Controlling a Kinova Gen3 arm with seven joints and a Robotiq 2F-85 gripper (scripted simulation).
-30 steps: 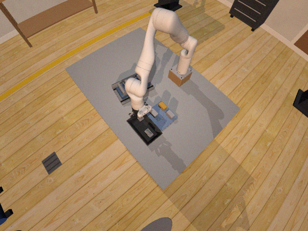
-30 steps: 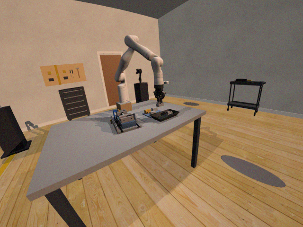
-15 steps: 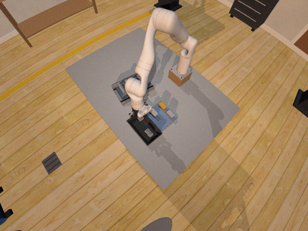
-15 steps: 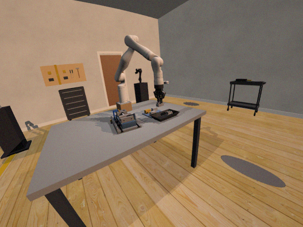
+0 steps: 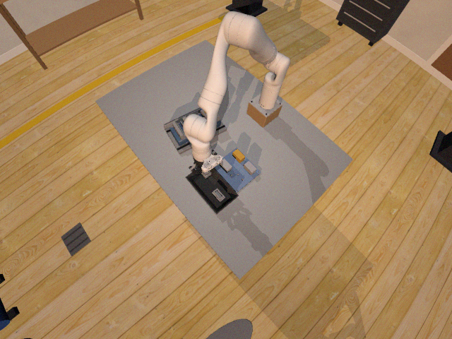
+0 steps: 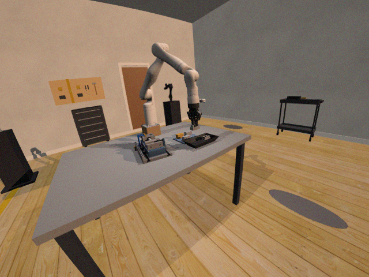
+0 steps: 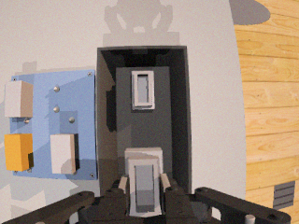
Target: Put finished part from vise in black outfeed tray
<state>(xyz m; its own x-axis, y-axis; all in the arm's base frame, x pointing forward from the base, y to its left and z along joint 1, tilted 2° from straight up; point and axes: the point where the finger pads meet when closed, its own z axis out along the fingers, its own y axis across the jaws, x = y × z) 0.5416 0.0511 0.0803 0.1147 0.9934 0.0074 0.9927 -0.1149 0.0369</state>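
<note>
The blank is 13 cm behind my hand, 2 cm to the left of it and 14 cm below it. Also, from my hand: screw rod: 20 cm behind, 25 cm to the right, 9 cm below; blue fixture plate: 16 cm behind, 7 cm to the left, 16 cm below; orange block: 22 cm behind, 3 cm to the left, 14 cm below.
</note>
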